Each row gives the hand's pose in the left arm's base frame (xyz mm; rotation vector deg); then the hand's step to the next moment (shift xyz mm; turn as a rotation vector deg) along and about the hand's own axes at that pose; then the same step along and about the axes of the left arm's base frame.
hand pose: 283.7 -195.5 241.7 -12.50 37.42 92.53
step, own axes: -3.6 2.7 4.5 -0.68 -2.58 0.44
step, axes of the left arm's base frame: -1.0 -0.7 6.2 2.69 -0.29 -0.03
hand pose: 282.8 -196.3 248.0 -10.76 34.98 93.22
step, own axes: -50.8 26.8 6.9 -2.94 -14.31 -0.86
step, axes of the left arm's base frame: -15.9 -41.8 36.7 14.03 -2.52 -3.33
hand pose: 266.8 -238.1 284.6 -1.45 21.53 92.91
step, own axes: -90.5 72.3 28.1 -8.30 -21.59 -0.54
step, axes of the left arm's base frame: -56.1 -83.0 64.6 21.68 -7.33 -3.38
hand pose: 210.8 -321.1 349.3 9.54 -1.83 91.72
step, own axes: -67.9 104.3 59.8 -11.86 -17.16 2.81
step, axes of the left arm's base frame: -96.8 -78.8 59.2 17.66 -11.45 -0.15
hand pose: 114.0 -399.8 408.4 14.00 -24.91 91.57
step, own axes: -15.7 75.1 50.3 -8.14 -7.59 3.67
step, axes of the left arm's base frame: -78.5 -37.5 29.3 7.79 -8.71 0.93
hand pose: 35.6 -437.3 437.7 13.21 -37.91 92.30
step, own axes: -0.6 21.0 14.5 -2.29 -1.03 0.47
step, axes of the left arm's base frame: -23.4 -8.7 5.6 1.26 -2.17 -0.50
